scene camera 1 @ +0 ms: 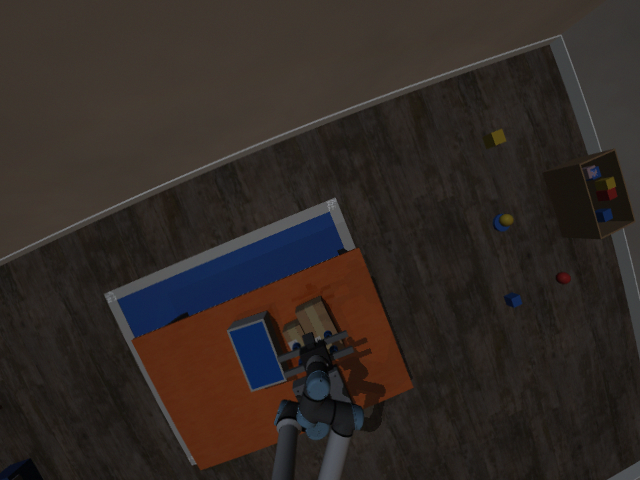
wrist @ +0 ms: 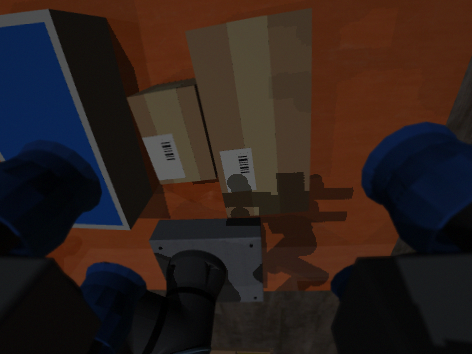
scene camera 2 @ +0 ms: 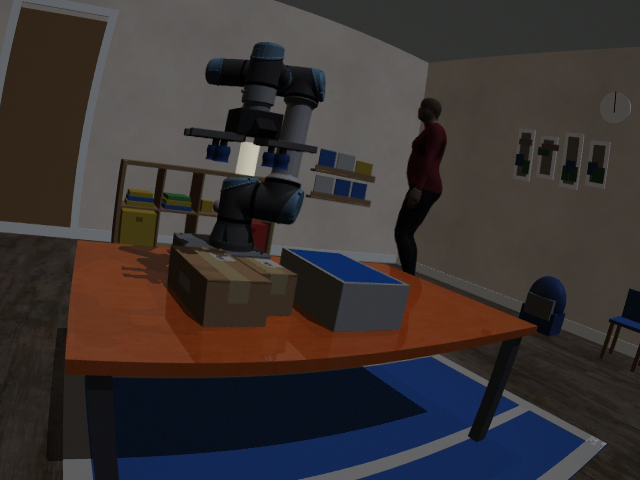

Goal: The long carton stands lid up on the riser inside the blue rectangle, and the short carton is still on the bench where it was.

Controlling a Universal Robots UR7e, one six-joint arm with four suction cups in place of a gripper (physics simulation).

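Where they show: hand, tool point: [wrist: 231, 239] [scene camera 2: 245, 164]; arm's base, link origin: [wrist: 197, 269] [scene camera 2: 230, 246].
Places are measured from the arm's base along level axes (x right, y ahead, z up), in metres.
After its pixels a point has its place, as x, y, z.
Note:
The long carton [scene camera 1: 312, 315] @(0.152, 0.470, 0.031) [scene camera 2: 235, 304] @(0.152, 0.519, -0.021) [wrist: 255, 100] @(0.156, 0.425, 0.032) stands lid up on the orange bench [scene camera 1: 170, 372] @(-0.746, 0.401, -0.073) [scene camera 2: 439, 320] @(-0.482, 0.513, -0.073) [wrist: 380, 105] @(0.387, 0.385, -0.073), taped side and barcode label upward. The short carton [scene camera 1: 293, 329] @(0.034, 0.436, 0.032) [scene camera 2: 283, 291] @(0.005, 0.442, -0.011) [wrist: 170, 117] @(0.032, 0.407, 0.032) stands beside it, between it and the riser. The grey riser [scene camera 1: 251, 320] @(-0.156, 0.553, 0.016) [scene camera 2: 368, 307] @(-0.167, 0.553, -0.011) [wrist: 92, 70] @(-0.087, 0.477, 0.001) has the blue rectangle [scene camera 1: 256, 356] @(-0.193, 0.373, 0.047) [scene camera 2: 343, 267] @(-0.180, 0.398, 0.047) [wrist: 35, 85] @(-0.148, 0.469, 0.047) on top, with no carton on it. My gripper [scene camera 1: 314, 348] @(0.141, 0.415, 0.269) [scene camera 2: 247, 156] @(0.141, 0.415, 0.269) [wrist: 232, 200] @(0.141, 0.415, 0.269) is open, its four blue cups holding nothing, high above the bench. In scene camera 1 it hides the cartons' near ends.
The robot's grey base plate [scene camera 2: 192, 240] @(0.125, -0.043, -0.002) [wrist: 240, 265] @(0.113, 0.016, -0.003) stands on the bench just behind the cartons' labelled ends. A person in a red top [scene camera 2: 428, 160] stands beyond the bench. A wooden shelf unit [scene camera 2: 117, 201] stands by the wall. Toys and an open brown box [scene camera 1: 571, 201] are on the floor.

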